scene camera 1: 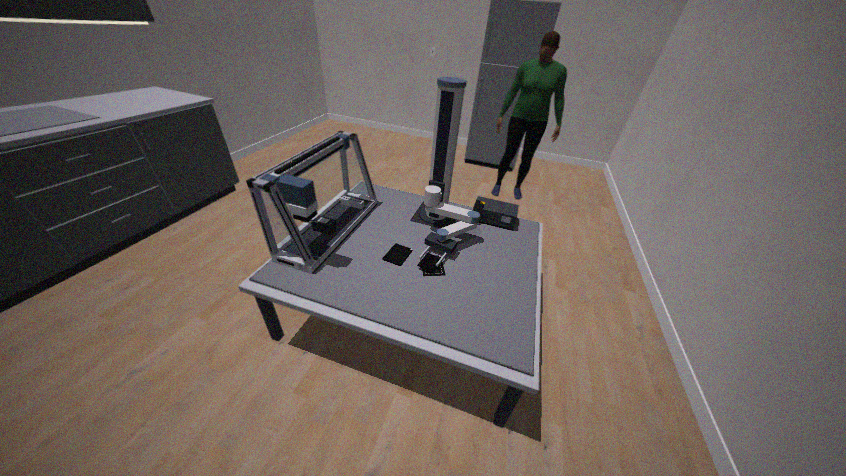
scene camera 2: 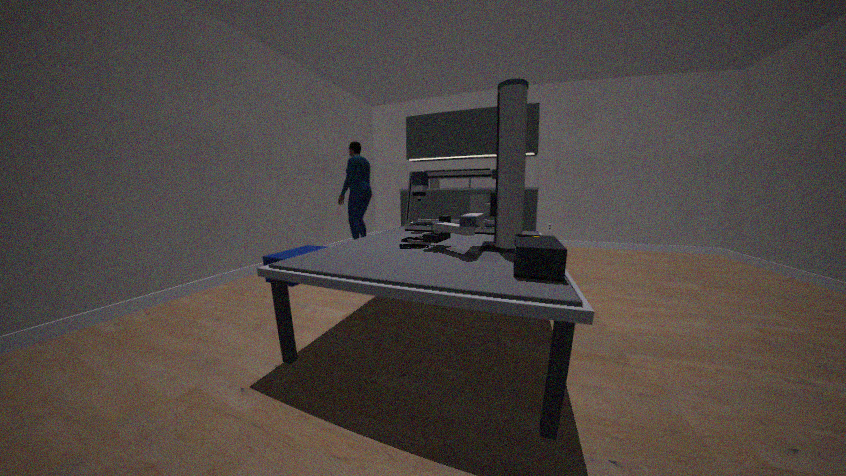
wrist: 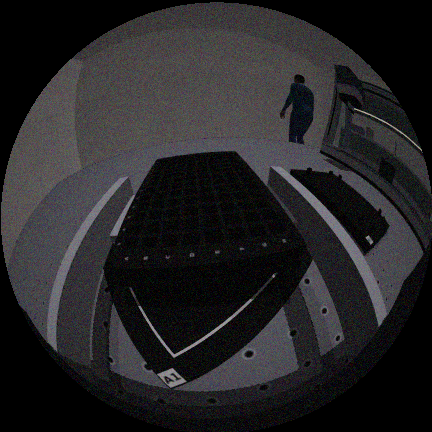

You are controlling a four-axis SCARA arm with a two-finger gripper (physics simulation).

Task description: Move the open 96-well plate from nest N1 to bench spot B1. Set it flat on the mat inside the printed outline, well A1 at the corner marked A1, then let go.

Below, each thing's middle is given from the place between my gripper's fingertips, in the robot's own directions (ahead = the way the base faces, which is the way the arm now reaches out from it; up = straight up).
Now: hand 1 cm past the black well plate (wrist: 205,218). The rest, counted from my hand: black mat with white printed outline (wrist: 194,329) (3 cm below, 2 cm to the left, 1 cm behind).
